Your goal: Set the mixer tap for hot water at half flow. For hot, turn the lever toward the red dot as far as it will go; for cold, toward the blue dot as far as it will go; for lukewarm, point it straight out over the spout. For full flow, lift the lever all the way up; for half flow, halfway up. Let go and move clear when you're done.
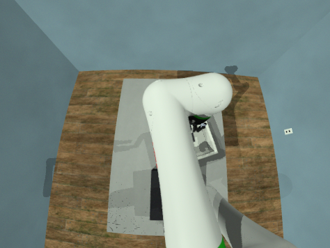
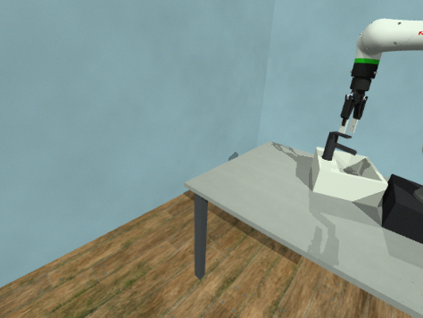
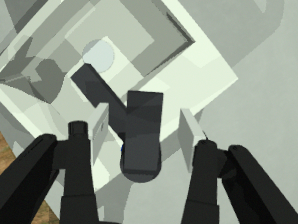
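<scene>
Now: the lever 20 mm ahead of my hand, 10 mm to the right of it and 50 mm below it. From my hand the other things lie so: white basin (70 mm behind, 50 mm to the right, 280 mm below).
</scene>
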